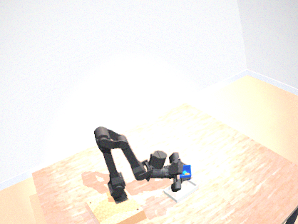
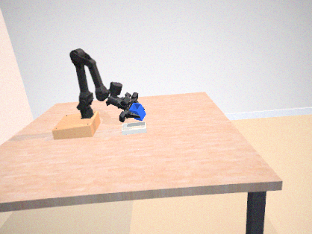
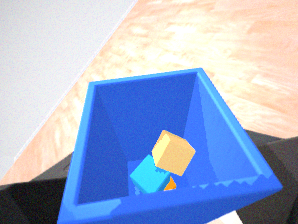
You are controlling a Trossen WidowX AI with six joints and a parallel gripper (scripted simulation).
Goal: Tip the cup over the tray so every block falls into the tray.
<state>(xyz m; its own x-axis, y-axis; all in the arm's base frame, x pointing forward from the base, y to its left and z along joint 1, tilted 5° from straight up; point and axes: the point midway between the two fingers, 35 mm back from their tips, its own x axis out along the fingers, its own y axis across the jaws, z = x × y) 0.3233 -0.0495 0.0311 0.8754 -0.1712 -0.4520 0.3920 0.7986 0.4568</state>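
The yellow block is 20 mm behind my gripper tip. From my gripper tip the other things lie so: blue cup (30 mm behind, 20 mm to the left, 10 mm below); then cyan block (30 mm behind, 20 mm to the left, 10 mm below); then orange block (30 mm behind, 30 mm to the left, 20 mm below).
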